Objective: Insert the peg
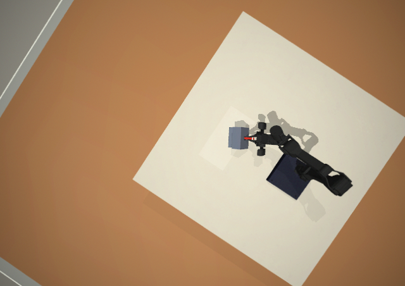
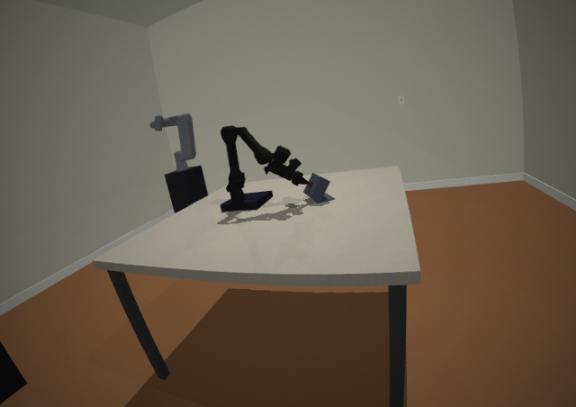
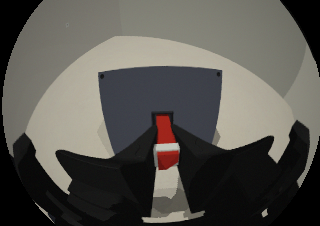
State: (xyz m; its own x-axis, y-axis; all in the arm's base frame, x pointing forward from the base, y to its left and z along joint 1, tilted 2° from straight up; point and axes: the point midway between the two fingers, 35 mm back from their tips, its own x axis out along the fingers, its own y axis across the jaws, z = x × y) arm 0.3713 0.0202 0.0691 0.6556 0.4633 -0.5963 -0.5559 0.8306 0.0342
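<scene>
The red peg is 10 mm behind my gripper tip, 10 mm to the right of it and 10 mm above it. Round my gripper tip: blue-grey sloped panel: 30 mm ahead, 20 mm to the left, 30 mm below.
</scene>
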